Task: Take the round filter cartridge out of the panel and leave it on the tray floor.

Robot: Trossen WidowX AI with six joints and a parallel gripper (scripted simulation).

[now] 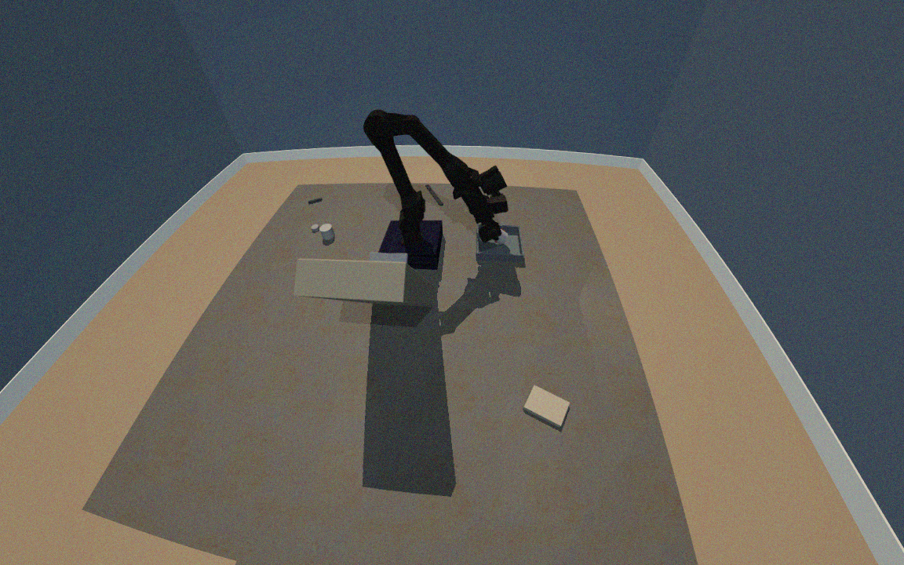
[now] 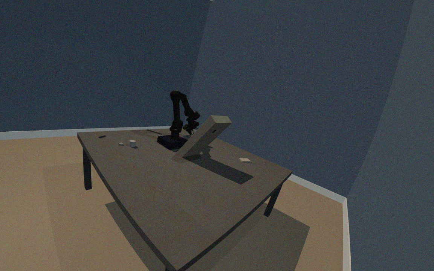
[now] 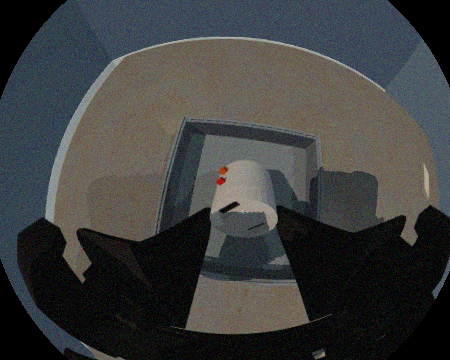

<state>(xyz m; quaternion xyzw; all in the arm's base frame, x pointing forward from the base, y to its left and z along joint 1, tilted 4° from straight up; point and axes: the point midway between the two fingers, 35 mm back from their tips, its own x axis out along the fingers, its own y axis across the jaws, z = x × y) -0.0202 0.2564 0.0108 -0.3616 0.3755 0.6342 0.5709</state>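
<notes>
My gripper tip is now 1 cm to the right of the round filter cartridge. From my gripper tip the other things lie so: blue-grey tray 1 cm to the left, 4 cm below.
</notes>
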